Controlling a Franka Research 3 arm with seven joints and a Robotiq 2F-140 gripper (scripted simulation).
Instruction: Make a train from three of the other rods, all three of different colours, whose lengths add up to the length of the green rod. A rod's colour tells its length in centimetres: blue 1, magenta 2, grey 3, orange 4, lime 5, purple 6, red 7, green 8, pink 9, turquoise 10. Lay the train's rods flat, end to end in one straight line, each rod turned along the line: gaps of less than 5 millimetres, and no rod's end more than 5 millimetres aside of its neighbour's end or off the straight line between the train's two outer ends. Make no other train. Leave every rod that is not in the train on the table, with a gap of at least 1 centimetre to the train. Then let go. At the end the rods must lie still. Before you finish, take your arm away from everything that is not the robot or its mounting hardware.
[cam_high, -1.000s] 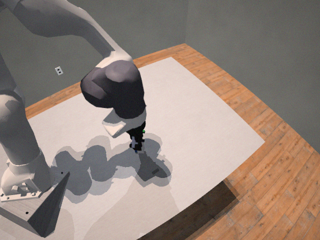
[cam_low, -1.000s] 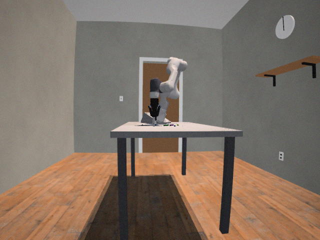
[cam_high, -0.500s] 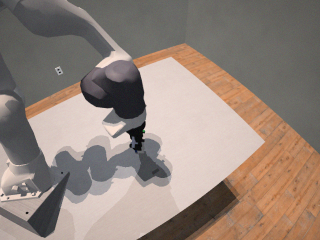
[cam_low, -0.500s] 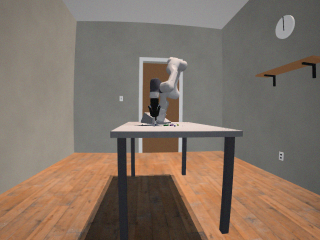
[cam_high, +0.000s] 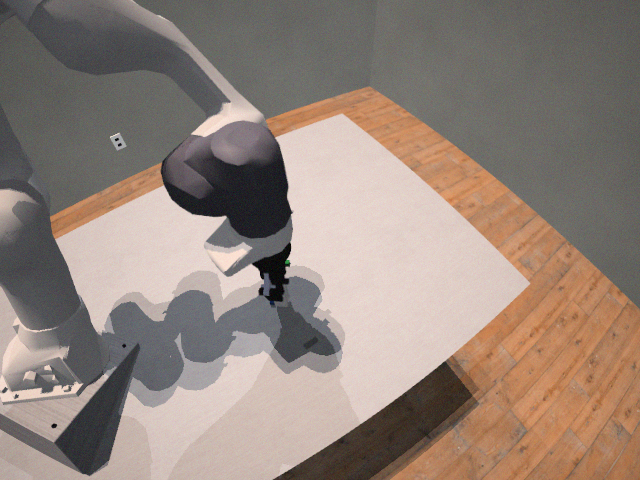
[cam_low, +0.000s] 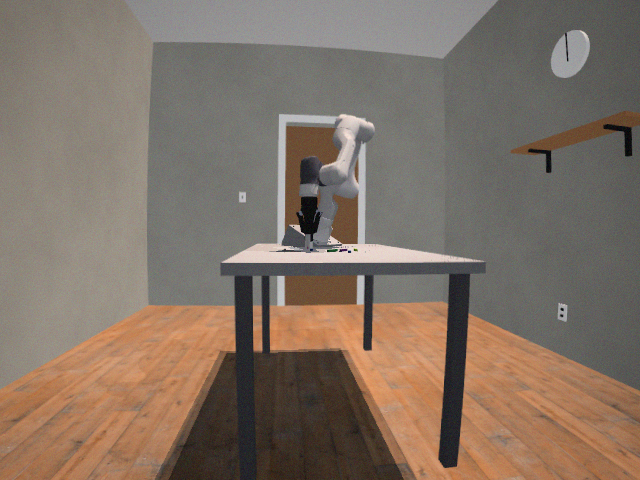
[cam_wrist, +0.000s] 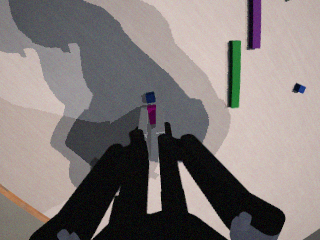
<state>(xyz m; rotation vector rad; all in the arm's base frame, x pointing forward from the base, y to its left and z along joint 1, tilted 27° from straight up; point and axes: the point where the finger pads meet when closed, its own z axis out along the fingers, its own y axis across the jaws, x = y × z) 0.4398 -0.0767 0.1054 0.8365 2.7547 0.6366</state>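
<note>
The lime rod lies 22 cm to the left of my hand, 4 cm below it and 4 cm behind it. From my hand the other things lie so: magenta rod 3 cm below; then green rod 11 cm to the left, 4 cm below, 2 cm ahead; then grey rod 11 cm to the right, 4 cm below, 2 cm ahead.
</note>
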